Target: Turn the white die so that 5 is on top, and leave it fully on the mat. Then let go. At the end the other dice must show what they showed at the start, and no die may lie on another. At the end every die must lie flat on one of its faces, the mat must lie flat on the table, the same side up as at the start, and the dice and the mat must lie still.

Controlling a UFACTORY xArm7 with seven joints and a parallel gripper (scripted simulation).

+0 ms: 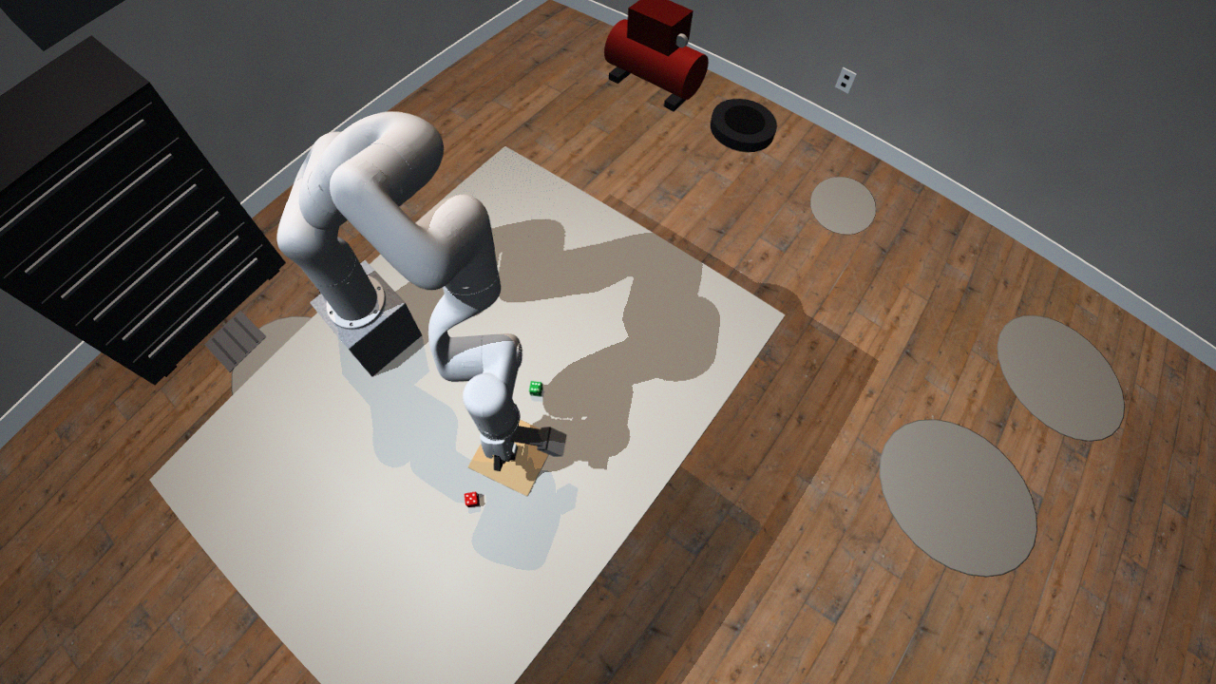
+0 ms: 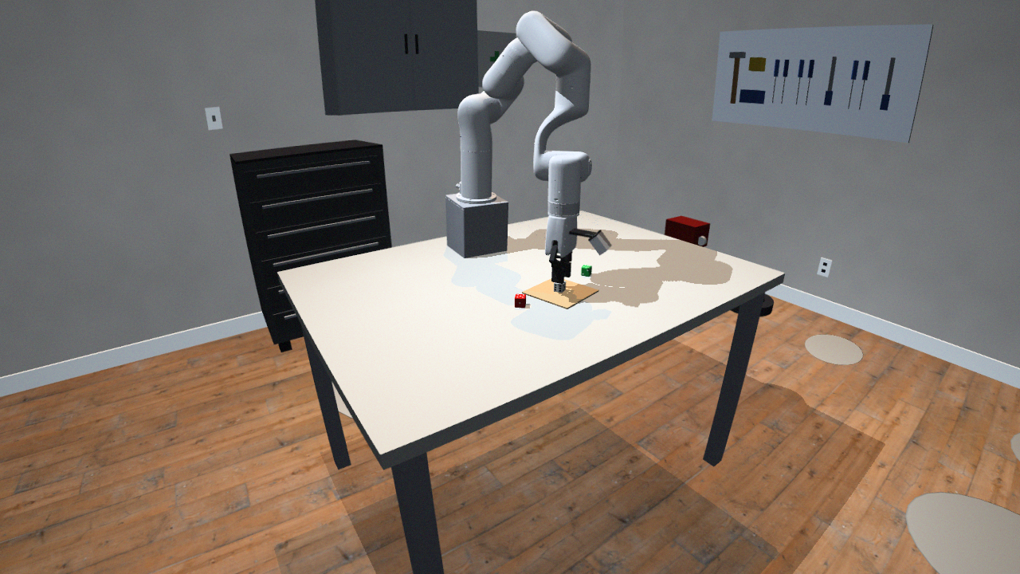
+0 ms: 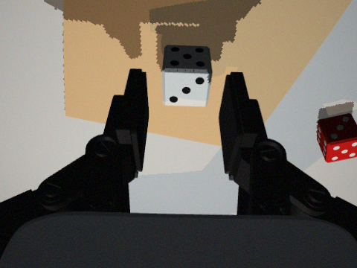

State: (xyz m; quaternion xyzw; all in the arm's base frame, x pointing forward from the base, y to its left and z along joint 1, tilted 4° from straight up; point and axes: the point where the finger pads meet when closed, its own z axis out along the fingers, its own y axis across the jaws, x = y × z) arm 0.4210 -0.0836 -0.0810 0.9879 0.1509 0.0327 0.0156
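My gripper is now 40 mm above the white die. From my hand the other things lie so: green die (140 mm to the left, 40 mm below, 30 mm behind); red die (130 mm to the right, 40 mm below, 20 mm behind); tan mat (50 mm below).
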